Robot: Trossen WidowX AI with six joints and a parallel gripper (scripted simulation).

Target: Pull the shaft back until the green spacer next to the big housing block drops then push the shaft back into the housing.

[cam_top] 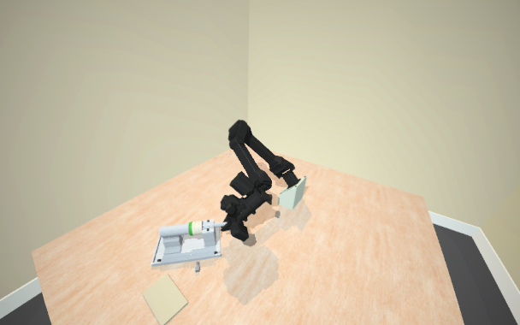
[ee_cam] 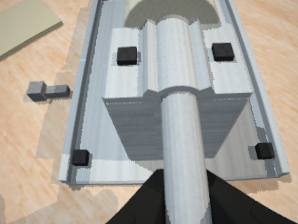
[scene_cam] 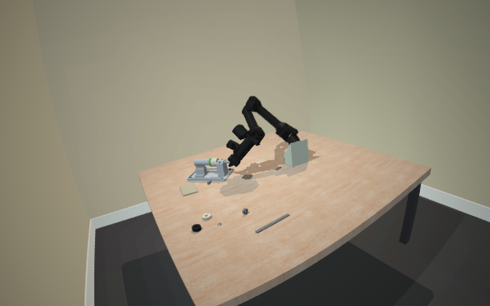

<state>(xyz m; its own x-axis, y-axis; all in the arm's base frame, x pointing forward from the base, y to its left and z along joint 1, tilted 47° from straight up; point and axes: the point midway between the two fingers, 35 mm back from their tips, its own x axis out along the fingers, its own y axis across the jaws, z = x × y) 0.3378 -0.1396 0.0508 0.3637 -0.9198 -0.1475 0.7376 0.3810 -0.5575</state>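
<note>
Right now my gripper tip is 3 cm short of the grey shaft, 3 cm to the left of it and 2 cm below it. Also, from my gripper tip: tan square plate: 25 cm ahead, 1 cm to the right, 5 cm below; then cream spacer: 5 cm ahead, 6 cm to the right, 2 cm above; then green spacer: 7 cm ahead, 8 cm to the right, 2 cm above.
</note>
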